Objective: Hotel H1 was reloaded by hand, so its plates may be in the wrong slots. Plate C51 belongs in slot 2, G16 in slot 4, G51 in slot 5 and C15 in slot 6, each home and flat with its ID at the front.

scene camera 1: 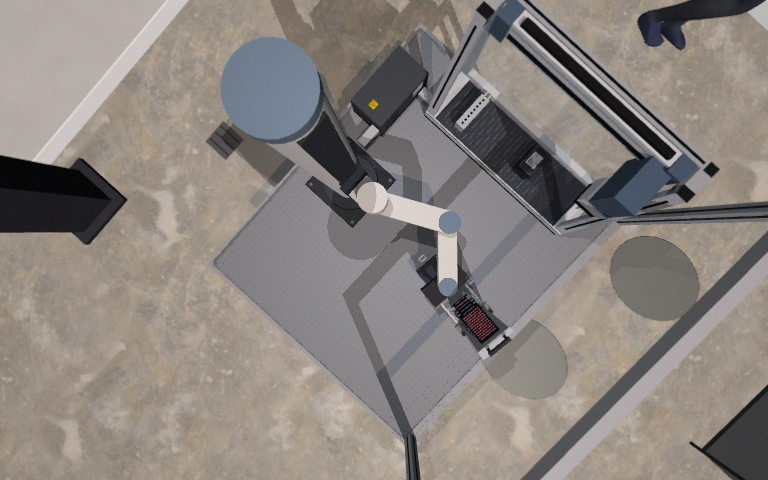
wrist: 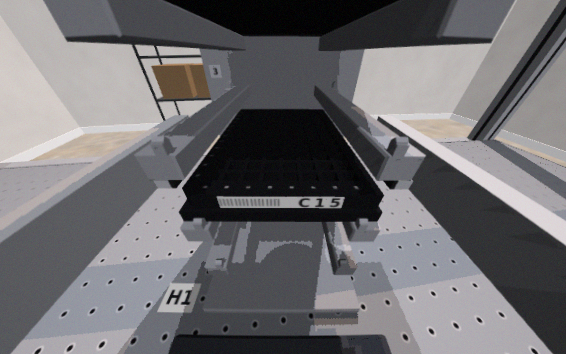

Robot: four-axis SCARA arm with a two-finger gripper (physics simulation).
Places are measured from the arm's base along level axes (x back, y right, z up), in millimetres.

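Where they show: gripper, fingertip midpoint: (wrist: 283,130).
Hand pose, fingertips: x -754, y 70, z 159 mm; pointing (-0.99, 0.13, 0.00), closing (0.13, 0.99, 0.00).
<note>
Each offset is from my fingertips to the top centre of the thing. "spot": to the spot under its first point. Level surfaces: height alone.
Hotel H1 (scene camera 1: 496,343) (wrist: 285,75) stands near the front edge of the deck, with a red-dotted top in the scene view. In the wrist view, black plate C15 {dx -6, dy +0, dz -4 mm} (wrist: 280,150) lies flat on rails below the number 3 marking, its ID at the front. A bare pair of rails shows below it and another above it. My gripper (wrist: 283,130) is part open, with one finger along each side of the hotel and a gap to the plate on both sides; nothing is held. Plates C51, G16 and G51 do not show in the wrist view.
The H1 tag {dx +38, dy -105, dz -146 mm} (wrist: 180,297) lies on the perforated deck {dz -146 mm} (scene camera 1: 294,260) (wrist: 112,272). A dark flat stand (wrist: 280,345) shows at the bottom of the wrist view. A framed enclosure {spot: dx +259, dy -492, dz -146 mm} (scene camera 1: 492,186) and a dark box {spot: dx +877, dy -479, dz -31 mm} (scene camera 1: 390,84) stand toward the back.
</note>
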